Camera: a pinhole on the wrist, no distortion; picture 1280 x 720 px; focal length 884.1 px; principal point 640.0 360.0 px. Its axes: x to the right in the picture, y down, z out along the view. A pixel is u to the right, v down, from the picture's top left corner.
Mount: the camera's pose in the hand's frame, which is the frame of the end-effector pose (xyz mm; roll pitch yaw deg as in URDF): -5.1 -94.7 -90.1 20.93 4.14 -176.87
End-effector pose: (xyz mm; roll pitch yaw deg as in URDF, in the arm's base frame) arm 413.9 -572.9 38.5 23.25 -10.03 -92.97
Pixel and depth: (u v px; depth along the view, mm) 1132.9 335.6 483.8
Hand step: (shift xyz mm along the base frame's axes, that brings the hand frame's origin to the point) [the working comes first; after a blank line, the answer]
In the camera's frame: 269.7 -13.4 483.8

-45.6 373.0 278.0
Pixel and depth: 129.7 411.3 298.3
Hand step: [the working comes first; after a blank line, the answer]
In the camera's frame: -172.2 17.3 298.3

-83.3 -101.3 212.8
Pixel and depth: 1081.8 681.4 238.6
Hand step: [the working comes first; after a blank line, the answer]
In the camera's frame: 119.2 86.7 238.6

-142.6 165.8 76.9
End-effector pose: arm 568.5 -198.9 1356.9 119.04 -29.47 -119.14
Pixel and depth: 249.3 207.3 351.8
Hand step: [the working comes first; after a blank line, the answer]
In the camera's frame: -155.5 -60.8 351.8

-270.1 17.8 33.9
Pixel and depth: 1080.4 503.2 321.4
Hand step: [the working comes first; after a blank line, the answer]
In the camera's frame: 160.1 52.1 321.4

-101.0 168.7 -214.8
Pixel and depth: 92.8 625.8 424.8
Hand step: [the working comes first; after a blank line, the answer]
In the camera's frame: -262.9 127.7 424.8

-409.6 -119.7 -84.5
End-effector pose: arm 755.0 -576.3 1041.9 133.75 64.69 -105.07
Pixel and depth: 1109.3 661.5 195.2
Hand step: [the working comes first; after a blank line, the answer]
In the camera's frame: 103.6 66.6 195.2

34.4 178.7 50.9
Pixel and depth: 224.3 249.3 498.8
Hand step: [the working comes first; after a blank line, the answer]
In the camera's frame: -234.5 -62.5 498.8

-345.7 147.7 -228.0
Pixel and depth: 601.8 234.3 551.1
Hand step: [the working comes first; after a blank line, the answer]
In the camera's frame: -23.8 -78.4 551.1

-355.0 248.6 -35.3
